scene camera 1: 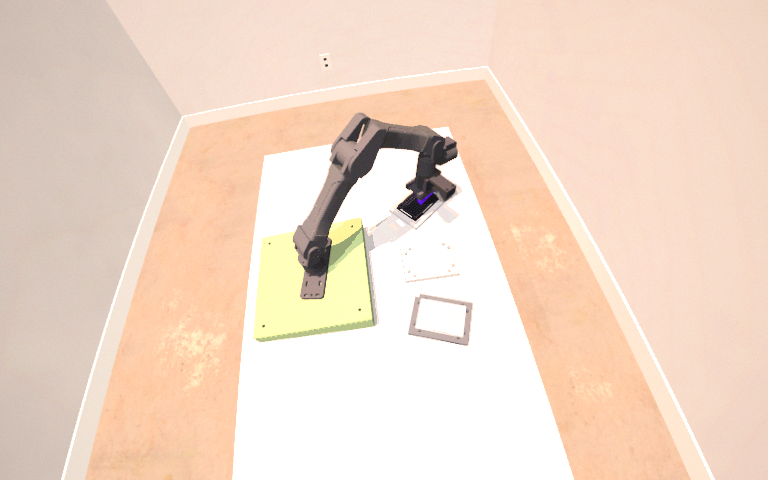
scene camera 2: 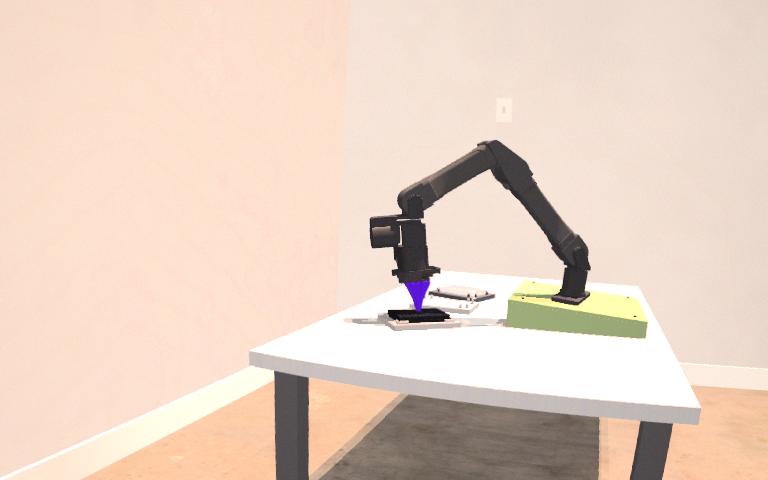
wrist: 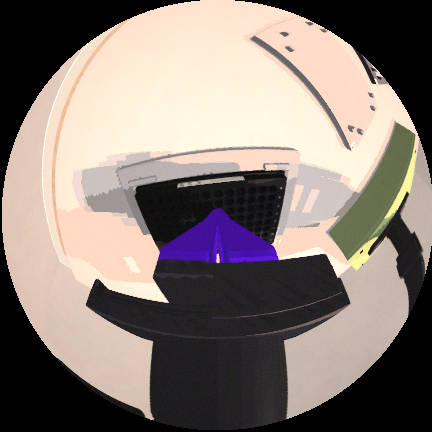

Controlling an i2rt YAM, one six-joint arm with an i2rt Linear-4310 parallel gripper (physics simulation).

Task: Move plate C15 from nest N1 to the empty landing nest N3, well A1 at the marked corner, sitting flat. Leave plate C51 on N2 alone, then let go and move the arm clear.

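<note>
A black well plate (scene camera 1: 412,208) (scene camera 2: 436,315) (wrist: 195,200) lies on a pale nest (scene camera 1: 416,225) (scene camera 2: 421,326) (wrist: 292,187) at the table's far end in scene camera 1. My gripper (scene camera 1: 420,202) (scene camera 2: 418,310) (wrist: 217,214) is shut, its purple fingertips together, with nothing between them. The tips are at the plate's top, over its wells; whether they touch it I cannot tell. A pale nest with small pegs (scene camera 1: 430,263) (scene camera 2: 447,307) (wrist: 325,75) holds no plate. A dark-framed nest (scene camera 1: 412,320) holds a white plate (scene camera 1: 441,316) (scene camera 2: 461,290). Nest and plate labels are unreadable.
The arm stands on a yellow-green base block (scene camera 1: 345,283) (scene camera 2: 589,316) (wrist: 372,192), beside the nests. A white table (scene camera 1: 396,407) (scene camera 2: 481,362) carries everything. Its edge lies close beyond the black plate's nest in scene camera 1.
</note>
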